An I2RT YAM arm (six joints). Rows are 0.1 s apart.
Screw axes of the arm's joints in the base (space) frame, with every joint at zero. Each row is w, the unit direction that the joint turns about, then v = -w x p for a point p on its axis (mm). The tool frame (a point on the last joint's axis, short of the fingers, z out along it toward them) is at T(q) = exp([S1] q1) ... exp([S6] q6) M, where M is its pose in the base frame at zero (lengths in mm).
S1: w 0 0 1 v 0 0 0
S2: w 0 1 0 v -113.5 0 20
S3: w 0 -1 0 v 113.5 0 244
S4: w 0 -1 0 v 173.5 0 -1
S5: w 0 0 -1 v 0 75 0
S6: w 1 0 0 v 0 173.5 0
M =
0 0 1 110.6
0 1 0 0
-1 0 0 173.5
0 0 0 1
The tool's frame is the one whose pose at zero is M.
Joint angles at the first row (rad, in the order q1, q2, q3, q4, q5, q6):
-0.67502, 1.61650, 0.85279, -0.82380, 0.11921, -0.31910
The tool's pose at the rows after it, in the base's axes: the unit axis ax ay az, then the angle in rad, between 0 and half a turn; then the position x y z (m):
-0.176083, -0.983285, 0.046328, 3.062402, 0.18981, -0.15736, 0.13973
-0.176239, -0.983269, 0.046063, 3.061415, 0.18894, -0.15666, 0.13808
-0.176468, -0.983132, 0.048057, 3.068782, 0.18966, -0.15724, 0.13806
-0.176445, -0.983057, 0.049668, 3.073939, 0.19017, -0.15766, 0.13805
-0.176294, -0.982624, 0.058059, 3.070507, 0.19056, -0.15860, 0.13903
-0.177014, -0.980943, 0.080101, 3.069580, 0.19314, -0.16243, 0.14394
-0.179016, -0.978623, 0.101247, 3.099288, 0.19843, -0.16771, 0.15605
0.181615, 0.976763, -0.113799, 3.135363, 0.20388, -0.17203, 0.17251
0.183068, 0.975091, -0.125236, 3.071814, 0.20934, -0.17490, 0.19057
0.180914, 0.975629, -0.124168, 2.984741, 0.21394, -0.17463, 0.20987
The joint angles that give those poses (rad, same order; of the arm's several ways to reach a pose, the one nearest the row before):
-0.67503, 1.61651, 0.84327, -0.82305, 0.11921, -0.31911
-0.67501, 1.61648, 0.83562, -0.81656, 0.11921, -0.31872
-0.67503, 1.61651, 0.83564, -0.80817, 0.11921, -0.31873
-0.67501, 1.61649, 0.83562, -0.80206, 0.11959, -0.31909
-0.67465, 1.61576, 0.83905, -0.80127, 0.13600, -0.31912
-0.67464, 1.61384, 0.85852, -0.80243, 0.17529, -0.31872
-0.67466, 1.59934, 0.89628, -0.80815, 0.19856, -0.31874
-0.67464, 1.57571, 0.94169, -0.82227, 0.19779, -0.31835
-0.67158, 1.54706, 0.98553, -0.82800, 0.18826, -0.31757
-0.66588, 1.50932, 1.02293, -0.82799, 0.14553, -0.31797

